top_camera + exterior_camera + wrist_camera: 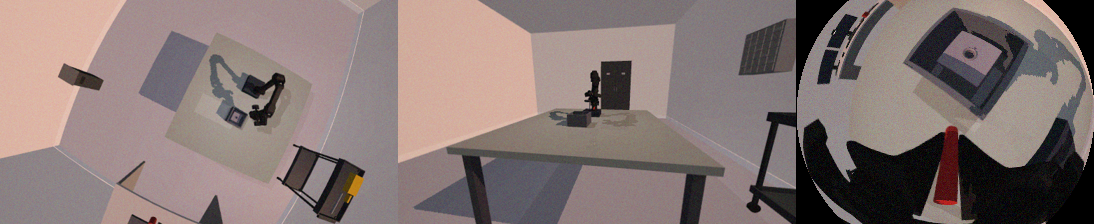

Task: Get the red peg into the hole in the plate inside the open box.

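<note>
The dark box is 8 cm ahead of my gripper tip, 9 cm to the right of it and 11 cm below it. Round my gripper tip: red peg 1 cm behind, 1 cm to the left, 2 cm above.
</note>
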